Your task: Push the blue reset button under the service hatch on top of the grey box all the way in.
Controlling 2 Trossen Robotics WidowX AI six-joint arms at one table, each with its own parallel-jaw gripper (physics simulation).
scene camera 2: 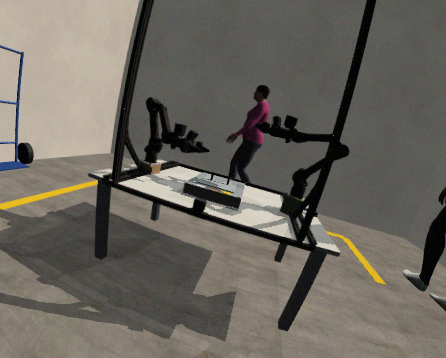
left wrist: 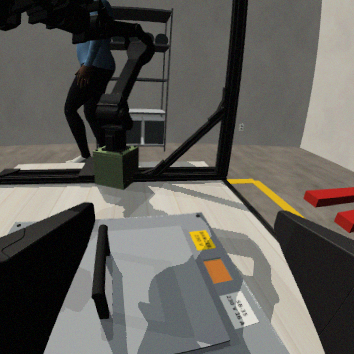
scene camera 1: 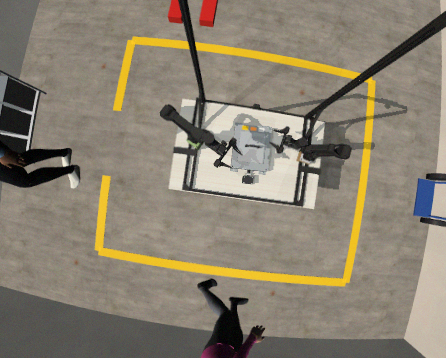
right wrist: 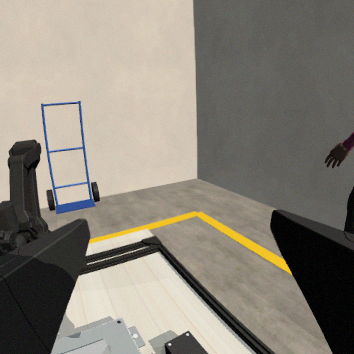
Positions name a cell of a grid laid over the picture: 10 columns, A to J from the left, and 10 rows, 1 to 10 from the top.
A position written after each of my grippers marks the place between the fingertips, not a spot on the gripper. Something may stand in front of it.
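Observation:
Left gripper (left wrist: F7) open, holding nothing. Right gripper (right wrist: F7) open, holding nothing. Service hatch lid (scene camera 1: F5), visible also at (left wrist: E9).

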